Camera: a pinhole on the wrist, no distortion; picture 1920 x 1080 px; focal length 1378.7 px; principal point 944.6 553.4 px. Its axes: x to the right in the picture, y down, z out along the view. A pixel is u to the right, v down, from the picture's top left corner.
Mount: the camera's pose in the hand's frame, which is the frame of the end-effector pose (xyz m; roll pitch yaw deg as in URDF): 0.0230 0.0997 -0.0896 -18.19 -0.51 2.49
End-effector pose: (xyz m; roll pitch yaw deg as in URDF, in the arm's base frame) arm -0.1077 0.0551 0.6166 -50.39 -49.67 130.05
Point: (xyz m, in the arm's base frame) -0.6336 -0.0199 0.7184
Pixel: outside the picture
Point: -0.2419 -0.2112 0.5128
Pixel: 203.4 396.2
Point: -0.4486 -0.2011 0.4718
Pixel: 596.8 1024.8
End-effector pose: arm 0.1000 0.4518 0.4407 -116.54 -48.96 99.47
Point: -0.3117 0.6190 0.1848
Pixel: 807.4 205.9
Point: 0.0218 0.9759 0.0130
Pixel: outside the picture
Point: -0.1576 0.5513 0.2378
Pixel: 665.1 143.6
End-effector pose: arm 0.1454 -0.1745 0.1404 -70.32 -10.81 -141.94
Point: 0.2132 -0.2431 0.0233
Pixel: 452.4 505.2
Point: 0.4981 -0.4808 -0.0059
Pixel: 606.0 611.0
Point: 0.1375 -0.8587 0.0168
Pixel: 1882.0 741.2
